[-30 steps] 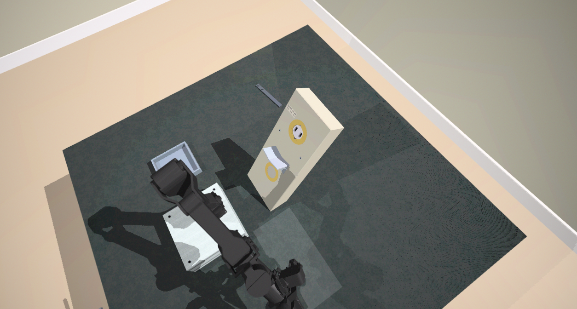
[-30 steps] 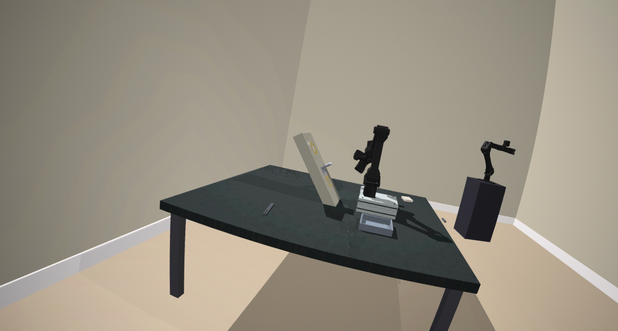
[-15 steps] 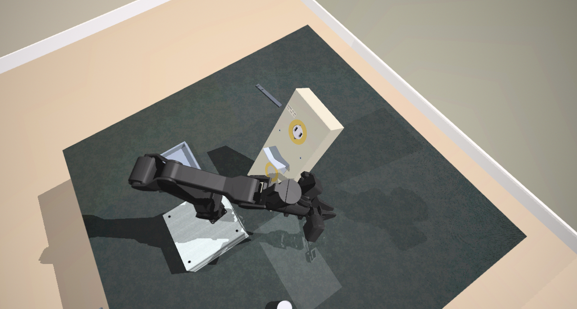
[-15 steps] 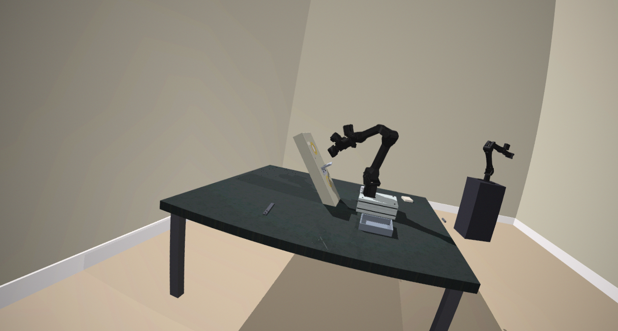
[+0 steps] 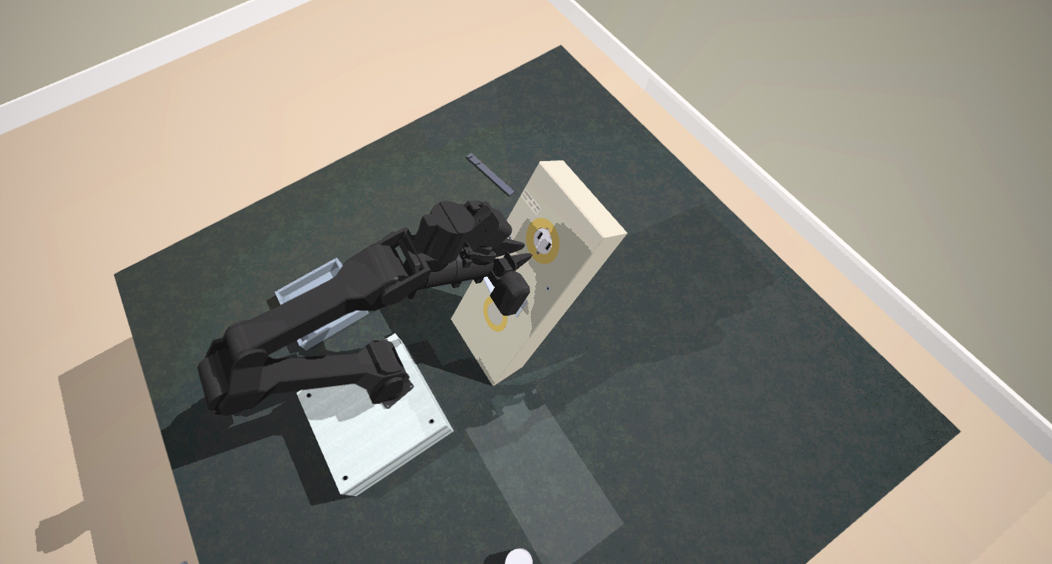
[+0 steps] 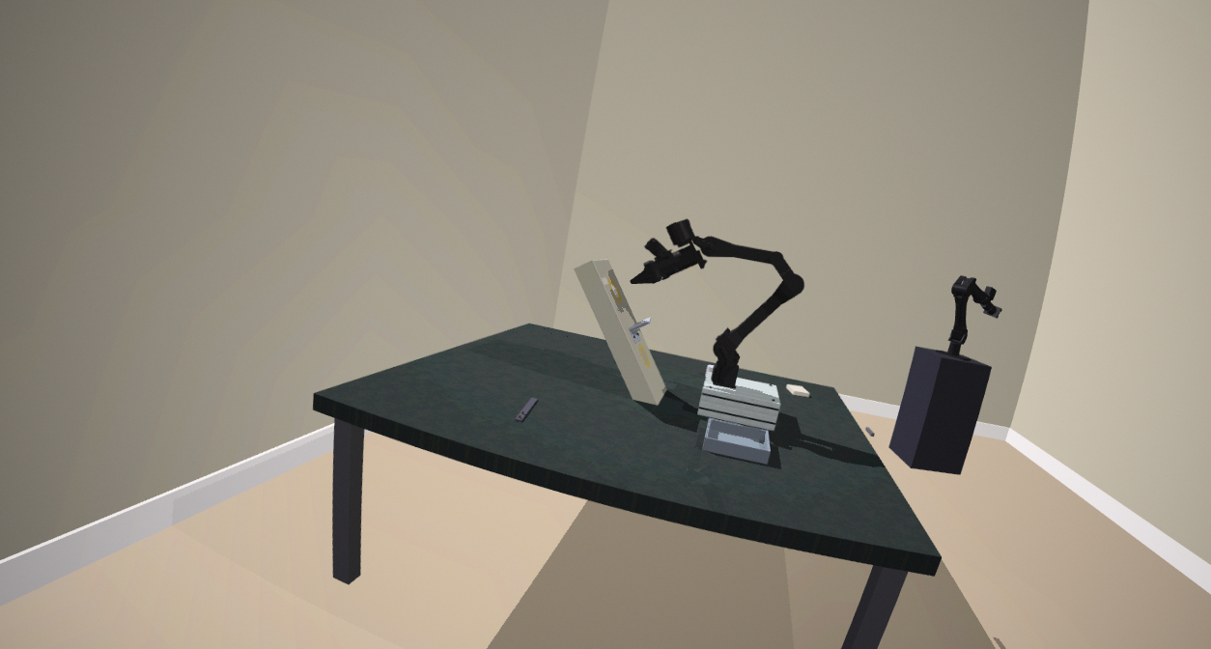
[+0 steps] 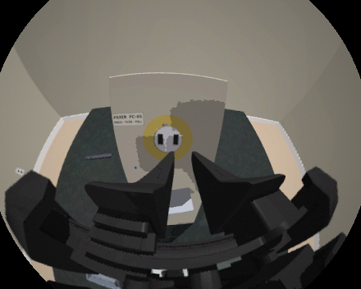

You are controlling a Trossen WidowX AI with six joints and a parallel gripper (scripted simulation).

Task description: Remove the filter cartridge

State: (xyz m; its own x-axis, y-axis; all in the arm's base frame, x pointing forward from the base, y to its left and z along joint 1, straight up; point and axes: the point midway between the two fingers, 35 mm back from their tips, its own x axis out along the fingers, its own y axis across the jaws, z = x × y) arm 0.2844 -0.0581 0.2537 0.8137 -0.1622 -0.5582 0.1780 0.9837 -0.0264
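Now: gripper tip 60 mm short of the round filter cartridge, 40 mm above it and 10 mm to the right of it. The rest, counted from my gripper tip: grey bracket (130 mm below, 40 mm behind, 20 mm to the left).
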